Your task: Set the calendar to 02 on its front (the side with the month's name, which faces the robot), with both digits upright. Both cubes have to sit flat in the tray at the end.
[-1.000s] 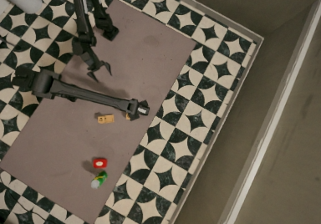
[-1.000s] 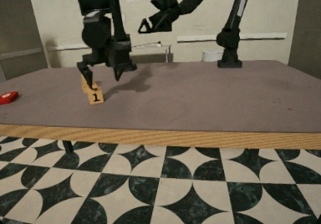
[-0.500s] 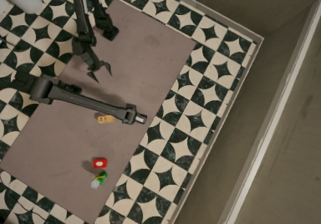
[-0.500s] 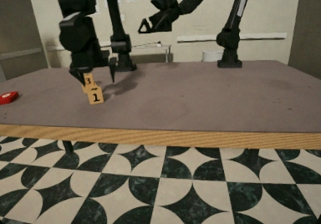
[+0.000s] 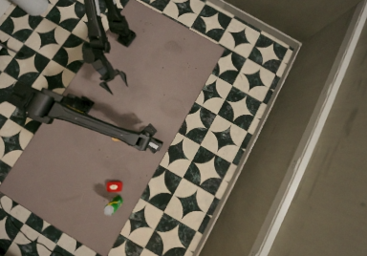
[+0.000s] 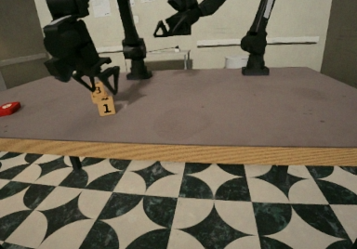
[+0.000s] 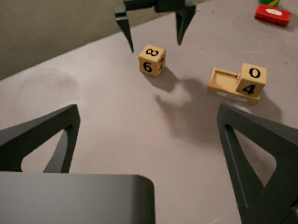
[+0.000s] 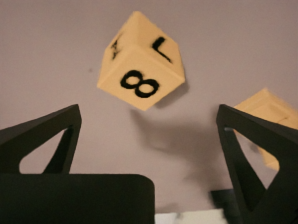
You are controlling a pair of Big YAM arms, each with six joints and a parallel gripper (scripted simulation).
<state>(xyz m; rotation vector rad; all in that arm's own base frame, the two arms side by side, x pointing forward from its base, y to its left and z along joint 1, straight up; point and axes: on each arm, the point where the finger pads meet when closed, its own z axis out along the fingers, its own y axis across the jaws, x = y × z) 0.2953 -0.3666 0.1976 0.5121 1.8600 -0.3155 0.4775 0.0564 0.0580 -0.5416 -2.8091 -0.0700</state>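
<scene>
Now: right hand 160 mm past the cube, 110 mm to the left of it and 40 mm above it. Round my right hand: wooden tray 140 mm behind, 100 mm to the right, 60 mm below; then red block 390 mm to the right, 50 mm below, 30 mm behind; then white bottle 480 mm to the right, 40 mm ahead, 10 mm below.
</scene>
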